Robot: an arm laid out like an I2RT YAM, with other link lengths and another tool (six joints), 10 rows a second.
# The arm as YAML. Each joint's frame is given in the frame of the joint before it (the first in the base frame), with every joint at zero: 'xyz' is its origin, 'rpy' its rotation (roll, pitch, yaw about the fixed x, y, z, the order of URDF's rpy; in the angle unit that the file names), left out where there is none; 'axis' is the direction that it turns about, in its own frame. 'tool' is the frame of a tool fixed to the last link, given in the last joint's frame.
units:
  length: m
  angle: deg
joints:
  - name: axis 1
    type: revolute
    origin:
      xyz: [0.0, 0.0, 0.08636]
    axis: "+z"
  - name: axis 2
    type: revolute
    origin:
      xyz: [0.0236, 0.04, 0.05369]
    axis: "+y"
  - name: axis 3
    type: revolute
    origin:
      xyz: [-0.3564, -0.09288, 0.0]
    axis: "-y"
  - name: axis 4
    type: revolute
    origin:
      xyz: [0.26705, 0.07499, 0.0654]
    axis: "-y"
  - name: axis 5
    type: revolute
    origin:
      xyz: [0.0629, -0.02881, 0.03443]
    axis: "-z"
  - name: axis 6
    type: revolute
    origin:
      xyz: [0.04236, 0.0, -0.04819]
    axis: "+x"
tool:
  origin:
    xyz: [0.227, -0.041, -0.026]
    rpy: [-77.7, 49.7, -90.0]
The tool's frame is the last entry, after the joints.
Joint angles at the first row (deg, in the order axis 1, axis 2, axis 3, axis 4, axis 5, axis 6):
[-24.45, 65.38, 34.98, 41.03, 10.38, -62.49]
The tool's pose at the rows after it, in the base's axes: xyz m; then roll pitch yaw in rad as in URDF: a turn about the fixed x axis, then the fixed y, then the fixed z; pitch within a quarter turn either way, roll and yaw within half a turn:
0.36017 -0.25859 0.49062 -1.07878 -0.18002 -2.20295
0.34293 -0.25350 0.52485 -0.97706 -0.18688 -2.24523
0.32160 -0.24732 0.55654 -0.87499 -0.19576 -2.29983
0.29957 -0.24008 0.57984 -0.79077 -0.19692 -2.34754
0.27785 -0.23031 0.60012 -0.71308 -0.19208 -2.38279
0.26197 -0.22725 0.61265 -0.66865 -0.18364 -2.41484
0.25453 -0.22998 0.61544 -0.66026 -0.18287 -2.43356
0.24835 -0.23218 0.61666 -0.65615 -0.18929 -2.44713
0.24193 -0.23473 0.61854 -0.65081 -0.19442 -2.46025
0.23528 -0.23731 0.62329 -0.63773 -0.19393 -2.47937
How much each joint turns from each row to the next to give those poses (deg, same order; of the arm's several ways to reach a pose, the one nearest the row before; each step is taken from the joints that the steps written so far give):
[0.51, -2.77, 0.34, 2.09, -1.37, -0.47]
[0.01, -1.12, 0.11, 4.58, 0.75, -2.09]
[0.00, -1.13, -0.15, 4.90, 0.96, -2.79]
[-0.05, -1.38, -0.60, 4.11, 0.70, -2.32]
[0.01, -1.60, -0.62, 3.54, 0.19, -1.80]
[-0.42, -0.94, -0.05, 1.81, 0.40, -1.03]
[-1.14, -0.49, 0.02, -0.05, -0.22, -0.02]
[-1.46, -0.66, -0.10, -0.52, -0.83, 0.14]
[-1.70, -0.59, -0.01, -0.49, -1.01, 0.36]
[-1.33, -0.11, 0.31, 0.26, -0.46, 0.06]

